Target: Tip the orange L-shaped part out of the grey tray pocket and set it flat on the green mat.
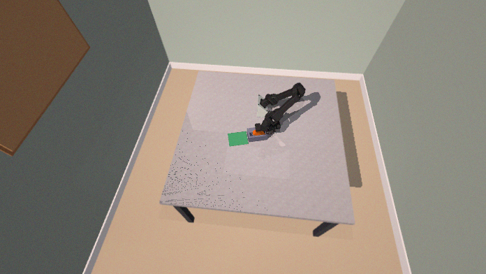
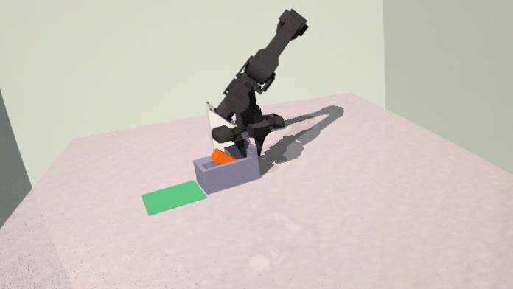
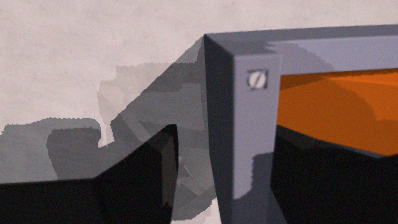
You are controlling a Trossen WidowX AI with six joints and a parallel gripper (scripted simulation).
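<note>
Right now my gripper tip is 10 mm short of the orange L-shaped part and 50 mm to the left of it. From my gripper tip the other things lie so: green mat: 70 mm ahead, 220 mm to the right, 60 mm below.
</note>
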